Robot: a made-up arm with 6 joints.
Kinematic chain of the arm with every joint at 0, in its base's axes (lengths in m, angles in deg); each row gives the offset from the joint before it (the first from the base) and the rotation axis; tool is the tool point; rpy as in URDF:
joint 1: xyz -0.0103 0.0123 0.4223 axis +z
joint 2: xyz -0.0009 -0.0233 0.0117 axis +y
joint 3: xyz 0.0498 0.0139 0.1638 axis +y
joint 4: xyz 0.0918 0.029 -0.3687 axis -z
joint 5: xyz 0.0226 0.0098 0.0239 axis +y
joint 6: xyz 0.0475 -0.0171 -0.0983 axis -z
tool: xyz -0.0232 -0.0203 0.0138 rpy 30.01 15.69 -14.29
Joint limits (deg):
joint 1: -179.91..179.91
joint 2: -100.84..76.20
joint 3: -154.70..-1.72
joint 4: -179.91..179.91
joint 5: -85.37..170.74
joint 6: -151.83..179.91
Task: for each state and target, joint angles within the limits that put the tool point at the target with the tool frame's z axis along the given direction. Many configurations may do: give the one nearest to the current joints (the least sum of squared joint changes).
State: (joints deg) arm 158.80 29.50 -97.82 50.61 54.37 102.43
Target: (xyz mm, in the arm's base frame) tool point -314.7 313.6 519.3 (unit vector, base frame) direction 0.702 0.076 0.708
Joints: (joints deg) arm 125.71 0.83 -70.48 40.92 87.83 89.45
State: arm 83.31 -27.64 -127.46 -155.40 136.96 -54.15
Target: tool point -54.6 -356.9 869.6 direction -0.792 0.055 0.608
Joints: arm 80.85 -51.99 -146.80 -125.40 102.83 -39.37
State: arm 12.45 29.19 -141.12 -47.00 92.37 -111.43
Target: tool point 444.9 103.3 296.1 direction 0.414 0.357 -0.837
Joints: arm 20.06 64.64 -110.10 -73.10 143.45 -110.13
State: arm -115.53 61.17 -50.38 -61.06 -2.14 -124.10
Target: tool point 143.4 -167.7 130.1 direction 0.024 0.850 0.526
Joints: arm -67.31 18.50 -25.28 -117.57 26.44 -136.57
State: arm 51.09 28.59 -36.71 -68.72 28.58 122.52
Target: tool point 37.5 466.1 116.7 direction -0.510 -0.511 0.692
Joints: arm 76.79 59.82 -86.39 -47.55 29.90 152.44
